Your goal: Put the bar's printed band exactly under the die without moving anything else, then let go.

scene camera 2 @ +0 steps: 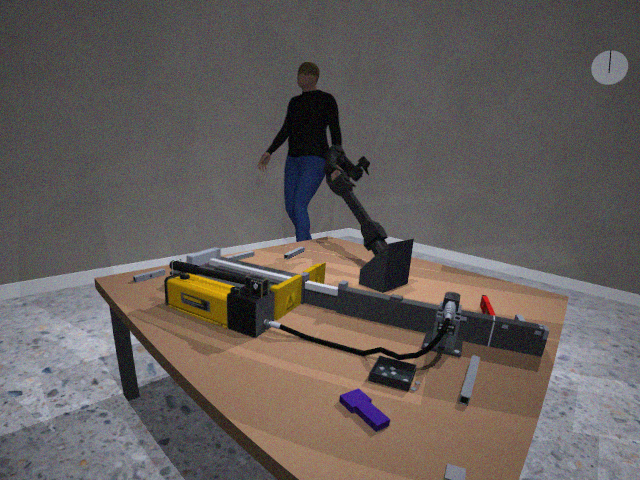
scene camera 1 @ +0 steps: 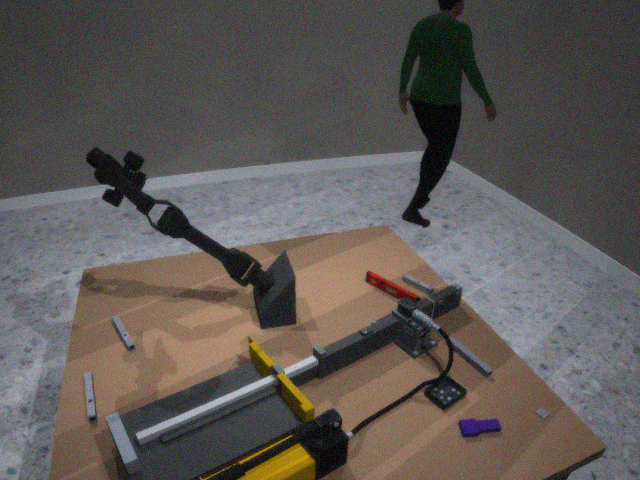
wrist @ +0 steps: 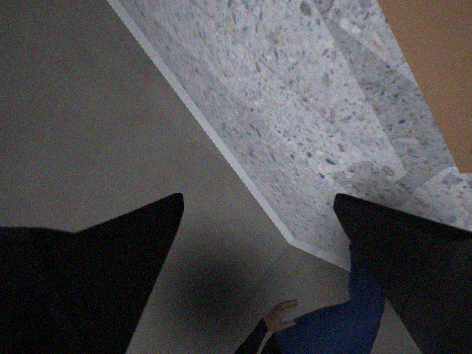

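Where they show: gripper, fingertip midpoint: (scene camera 2: pixel 362 180) (wrist: pixel 258 200); arm's base, link origin: (scene camera 2: pixel 385 256) (scene camera 1: pixel 266 283).
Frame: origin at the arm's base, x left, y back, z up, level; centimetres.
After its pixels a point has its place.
Observation:
A long pale bar (scene camera 1: pixel 206 408) {x -19.4, y -46.8, z -3.0 cm} (scene camera 2: pixel 321 288) {x 5.2, y -36.2, z -3.8 cm} lies along the dark tray, passes through the yellow upright plate (scene camera 1: pixel 297 395) {x 2.3, y -47.9, z -0.8 cm} (scene camera 2: pixel 287 297) {x 3.4, y -47.3, z -5.0 cm} and meets the dark rail (scene camera 1: pixel 356 343) {x 21.6, y -29.5, z -3.1 cm} (scene camera 2: pixel 403 310) {x 28.3, y -26.4, z -4.7 cm}. Its printed band cannot be made out. A grey head with a cable (scene camera 1: pixel 410 328) {x 38.7, y -26.3, z -3.1 cm} (scene camera 2: pixel 448 322) {x 45.6, y -33.7, z 0.5 cm} straddles the rail; the die cannot be told apart in it. A thin white line (scene camera 2: pixel 491 330) {x 50.3, y -16.4, z -5.3 cm} crosses the rail's side beyond the head. My gripper (scene camera 1: pixel 123 178) {x -45.3, y 32.8, z 25.1 cm} (scene camera 2: pixel 352 166) (wrist: pixel 258 200) {x -45.3, y 32.8, z 25.1 cm} is open and empty, high above the far left of the table in scene camera 1, well apart from the bar.
A yellow machine (scene camera 1: pixel 284 465) {x -3.4, y -66.4, z -1.6 cm} (scene camera 2: pixel 199 298) {x -5.3, y -70.1, z -3.9 cm} stands beside the tray. A black cable (scene camera 1: pixel 390 405) {x 25.9, y -48.5, z -8.8 cm} (scene camera 2: pixel 330 345) {x 24.6, y -49.7, z -9.4 cm} runs to the head. A black pad (scene camera 1: pixel 445 392) {x 42.3, y -46.7, z -9.8 cm} (scene camera 2: pixel 392 372) {x 41.1, y -46.5, z -9.6 cm}, purple piece (scene camera 1: pixel 479 426) {x 45.3, y -60.8, z -8.5 cm} (scene camera 2: pixel 364 408) {x 46.2, y -61.1, z -8.5 cm}, red level (scene camera 1: pixel 390 285) {x 41.9, y 0.9, z -6.3 cm} (scene camera 2: pixel 486 305) {x 41.0, y 2.5, z -6.3 cm} and several grey bars lie around. People stand beyond the table.

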